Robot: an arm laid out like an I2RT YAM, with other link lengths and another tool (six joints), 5 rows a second.
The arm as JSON. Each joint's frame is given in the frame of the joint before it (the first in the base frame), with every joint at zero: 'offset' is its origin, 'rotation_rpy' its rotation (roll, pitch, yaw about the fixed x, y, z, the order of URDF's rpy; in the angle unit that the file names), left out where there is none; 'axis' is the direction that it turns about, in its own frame. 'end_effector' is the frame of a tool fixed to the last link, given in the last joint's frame.
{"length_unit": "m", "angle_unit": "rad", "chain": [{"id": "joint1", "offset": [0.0, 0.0, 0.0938], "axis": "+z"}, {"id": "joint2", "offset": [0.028, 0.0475, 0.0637], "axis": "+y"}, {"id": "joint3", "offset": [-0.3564, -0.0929, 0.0], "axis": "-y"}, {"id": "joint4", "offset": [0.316, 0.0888, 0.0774], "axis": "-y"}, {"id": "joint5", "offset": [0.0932, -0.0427, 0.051], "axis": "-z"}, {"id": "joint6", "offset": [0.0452, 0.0, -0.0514], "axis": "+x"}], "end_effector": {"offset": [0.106, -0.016, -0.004], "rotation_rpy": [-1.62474, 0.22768, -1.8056]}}
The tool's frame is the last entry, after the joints.
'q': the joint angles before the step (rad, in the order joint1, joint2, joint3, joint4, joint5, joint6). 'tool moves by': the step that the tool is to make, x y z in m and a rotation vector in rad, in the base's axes. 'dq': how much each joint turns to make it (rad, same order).
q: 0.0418 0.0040 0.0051 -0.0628 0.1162 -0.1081
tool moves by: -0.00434 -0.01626 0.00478 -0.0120 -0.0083 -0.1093
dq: 0.0000 0.0000 0.0073 0.0015 0.1098 -0.0061
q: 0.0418 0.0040 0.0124 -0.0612 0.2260 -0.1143
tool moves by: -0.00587 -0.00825 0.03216 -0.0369 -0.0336 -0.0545
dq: -0.0001 0.0229 0.0660 -0.0016 0.0556 -0.0377
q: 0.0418 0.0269 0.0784 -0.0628 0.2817 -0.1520
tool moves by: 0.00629 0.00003 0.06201 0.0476 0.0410 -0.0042
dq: 0.0000 0.1972 0.2155 -0.0716 0.0023 0.0514
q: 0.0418 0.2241 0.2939 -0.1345 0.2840 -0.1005
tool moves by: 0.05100 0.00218 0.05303 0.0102 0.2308 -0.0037
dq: 0.0000 0.3906 0.3300 -0.1754 0.0000 0.0210
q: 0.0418 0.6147 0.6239 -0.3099 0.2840 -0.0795
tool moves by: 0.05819 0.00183 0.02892 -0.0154 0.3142 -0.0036
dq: 0.0000 0.3651 0.3765 -0.3258 0.0042 -0.0005
